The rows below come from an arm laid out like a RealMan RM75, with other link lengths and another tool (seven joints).
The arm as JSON. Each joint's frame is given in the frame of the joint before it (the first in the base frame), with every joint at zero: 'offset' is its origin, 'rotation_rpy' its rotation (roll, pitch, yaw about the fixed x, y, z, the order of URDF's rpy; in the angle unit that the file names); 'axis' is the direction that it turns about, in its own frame. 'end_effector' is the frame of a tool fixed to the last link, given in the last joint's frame.
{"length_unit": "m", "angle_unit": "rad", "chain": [
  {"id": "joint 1", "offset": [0.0, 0.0, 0.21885], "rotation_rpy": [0.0, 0.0, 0.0], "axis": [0.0, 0.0, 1.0]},
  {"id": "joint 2", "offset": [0.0, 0.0, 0.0], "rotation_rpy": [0.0, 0.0, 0.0], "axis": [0.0, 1.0, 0.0]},
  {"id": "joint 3", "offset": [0.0, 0.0, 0.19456], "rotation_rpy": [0.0, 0.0, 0.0], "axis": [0.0, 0.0, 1.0]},
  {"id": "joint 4", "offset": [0.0, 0.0, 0.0], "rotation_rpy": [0.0, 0.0, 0.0], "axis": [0.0, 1.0, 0.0]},
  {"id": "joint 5", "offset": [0.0, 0.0, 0.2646], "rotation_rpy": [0.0, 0.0, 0.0], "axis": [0.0, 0.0, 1.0]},
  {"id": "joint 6", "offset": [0.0, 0.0, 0.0], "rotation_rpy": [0.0, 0.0, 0.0], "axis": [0.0, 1.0, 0.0]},
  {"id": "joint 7", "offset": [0.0, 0.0, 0.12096], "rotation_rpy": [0.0, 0.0, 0.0], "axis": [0.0, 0.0, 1.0]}
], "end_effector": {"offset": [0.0, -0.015, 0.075], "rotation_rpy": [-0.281, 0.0, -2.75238]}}
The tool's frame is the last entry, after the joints.
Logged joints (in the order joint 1, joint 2, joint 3, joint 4, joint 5, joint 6, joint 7), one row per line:
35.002 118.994 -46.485 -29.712 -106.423 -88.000 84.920
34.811 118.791 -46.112 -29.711 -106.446 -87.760 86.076
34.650 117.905 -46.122 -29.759 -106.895 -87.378 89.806
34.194 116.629 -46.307 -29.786 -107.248 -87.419 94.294
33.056 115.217 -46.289 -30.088 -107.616 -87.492 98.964
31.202 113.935 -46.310 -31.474 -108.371 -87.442 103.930
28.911 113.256 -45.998 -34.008 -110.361 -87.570 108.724
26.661 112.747 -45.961 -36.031 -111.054 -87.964 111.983
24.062 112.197 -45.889 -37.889 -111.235 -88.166 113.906
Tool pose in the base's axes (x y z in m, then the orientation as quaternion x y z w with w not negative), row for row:
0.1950 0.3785 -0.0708 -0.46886 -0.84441 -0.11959 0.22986
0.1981 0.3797 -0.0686 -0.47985 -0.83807 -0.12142 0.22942
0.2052 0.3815 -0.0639 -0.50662 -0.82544 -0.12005 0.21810
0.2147 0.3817 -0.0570 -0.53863 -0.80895 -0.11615 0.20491
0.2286 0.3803 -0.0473 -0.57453 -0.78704 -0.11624 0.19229
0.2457 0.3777 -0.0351 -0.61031 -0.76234 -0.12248 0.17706
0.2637 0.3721 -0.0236 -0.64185 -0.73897 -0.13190 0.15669
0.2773 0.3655 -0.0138 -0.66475 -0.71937 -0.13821 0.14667
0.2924 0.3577 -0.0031 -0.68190 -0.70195 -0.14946 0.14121
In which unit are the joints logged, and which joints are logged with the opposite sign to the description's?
The joints are logged in degrees. Opposite sign: none.
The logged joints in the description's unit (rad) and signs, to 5 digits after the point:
0.61090 2.07684 -0.81132 -0.51857 -1.85743 -1.53589 1.48213
0.60757 2.07329 -0.80481 -0.51855 -1.85783 -1.53170 1.50231
0.60476 2.05783 -0.80498 -0.51939 -1.86567 -1.52503 1.56741
0.59680 2.03556 -0.80821 -0.51986 -1.87183 -1.52575 1.64574
0.57694 2.01092 -0.80790 -0.52513 -1.87825 -1.52702 1.72725
0.54458 1.98854 -0.80826 -0.54932 -1.89143 -1.52615 1.81392
0.50459 1.97669 -0.80282 -0.59355 -1.92616 -1.52838 1.89759
0.46532 1.96781 -0.80217 -0.62886 -1.93826 -1.53526 1.95447
0.41996 1.95821 -0.80091 -0.66129 -1.94142 -1.53879 1.98803

